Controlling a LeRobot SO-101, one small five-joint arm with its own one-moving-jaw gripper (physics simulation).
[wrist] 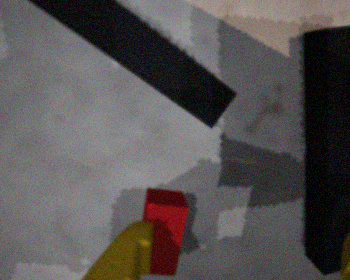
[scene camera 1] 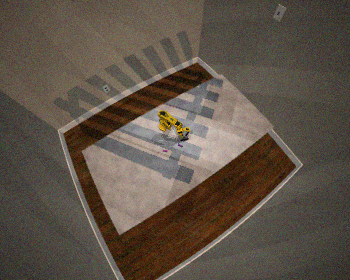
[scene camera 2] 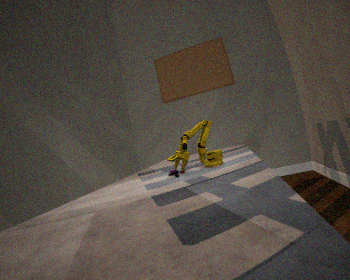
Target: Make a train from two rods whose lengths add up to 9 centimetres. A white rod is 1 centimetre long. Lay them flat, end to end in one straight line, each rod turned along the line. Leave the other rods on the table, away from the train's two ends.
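Frame: origin at the arm's base, x ahead, y left, z up, level; metres.
Seen in the pictures: end effector, tool point: [wrist: 151,241] [scene camera 1: 182,133] [scene camera 2: 182,170]; arm's base, origin of the base link: [scene camera 1: 166,127] [scene camera 2: 210,165].
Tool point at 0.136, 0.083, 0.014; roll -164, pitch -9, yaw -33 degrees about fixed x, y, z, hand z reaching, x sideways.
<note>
Offsets run from my tool point to a thing's middle, as dx, dy, dz. "pt": to the spot under its first point. Level surfaces: height alone.
A red rod {+0.001, -0.004, -0.009} [wrist: 169,235] [scene camera 2: 182,171] lies beside the fixed jaw, which overlaps its left side in the wrist view. A black rod {+0.016, +0.049, -0.009} [wrist: 145,60] runs slanting across the upper left of the wrist view, its end apart from the red rod. Another long black piece {+0.052, -0.013, -0.009} [wrist: 327,150] runs down the right side. Purple rods {+0.078, -0.073, -0.009} [scene camera 1: 180,145] {+0.047, -0.207, -0.009} [scene camera 1: 165,151] lie in front of the arm in scene camera 1; a purple piece {pt +0.073, -0.070, -0.011} [scene camera 2: 173,171] also shows in scene camera 2. My gripper [wrist: 245,245] [scene camera 2: 180,169] is open, low over the table, with nothing pressed between its jaws. Rod lengths are too small to tell.
The yellow arm [scene camera 1: 171,119] [scene camera 2: 194,131] stands on the pale table top {dz -0.014} [scene camera 1: 130,200] [scene camera 2: 55,235], behind the rods in scene camera 1. Striped shadows cross the surface. A brown board [scene camera 2: 195,70] hangs on the wall.
</note>
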